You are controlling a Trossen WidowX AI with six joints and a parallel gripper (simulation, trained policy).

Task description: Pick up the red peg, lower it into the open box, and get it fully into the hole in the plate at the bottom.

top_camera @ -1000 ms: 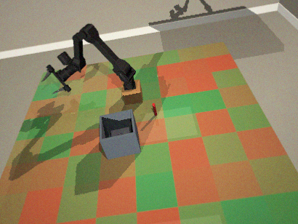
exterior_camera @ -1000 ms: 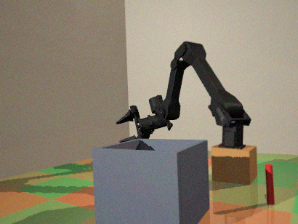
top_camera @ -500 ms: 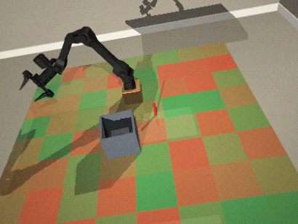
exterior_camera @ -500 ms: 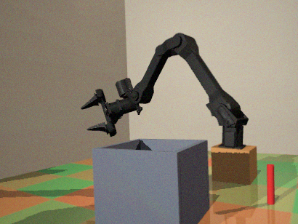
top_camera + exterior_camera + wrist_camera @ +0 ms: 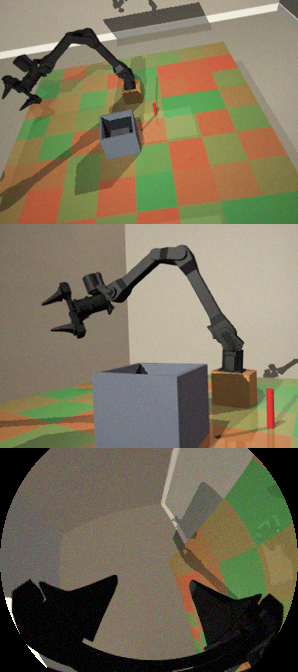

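The red peg lies 30 mm behind my gripper tip, 640 mm to the left of it and 230 mm below it. The rest, counted from my gripper tip: grey plate (120 mm ahead, 450 mm to the left, 220 mm below).
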